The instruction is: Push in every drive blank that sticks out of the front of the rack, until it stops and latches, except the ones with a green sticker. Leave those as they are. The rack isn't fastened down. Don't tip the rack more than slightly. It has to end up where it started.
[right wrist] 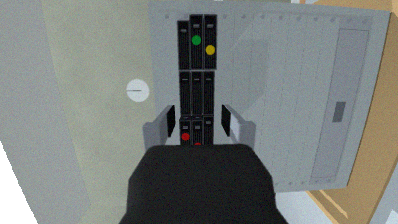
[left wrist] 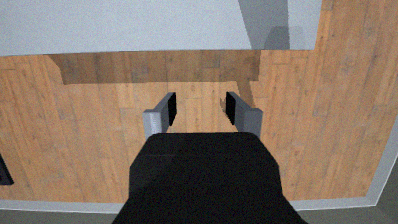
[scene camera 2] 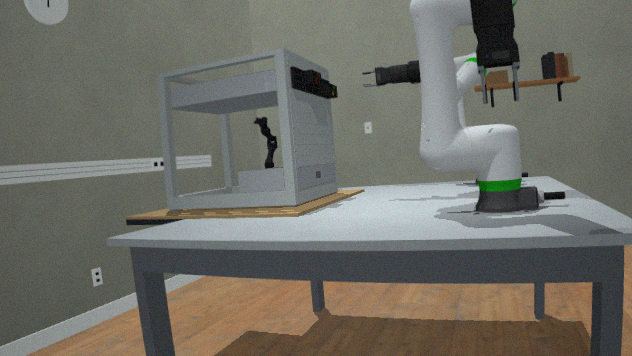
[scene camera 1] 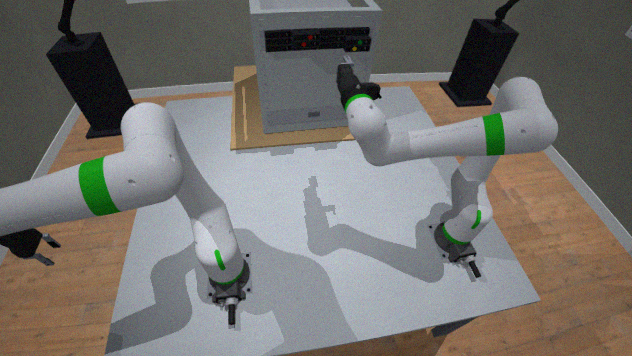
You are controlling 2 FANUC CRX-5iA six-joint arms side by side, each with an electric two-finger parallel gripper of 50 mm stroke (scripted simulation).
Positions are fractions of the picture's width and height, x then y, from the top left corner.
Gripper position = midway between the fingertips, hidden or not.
In view: my left gripper (left wrist: 0.51, 0.46), my right gripper (right wrist: 0.50, 0.51) and a grey rack (scene camera 2: 0.48, 0.32).
The grey rack shows as well in the right wrist view (right wrist: 0.77, 0.36) and in scene camera 1 (scene camera 1: 0.47, 0.25). The left wrist view misses the grey rack: it is out of frame.
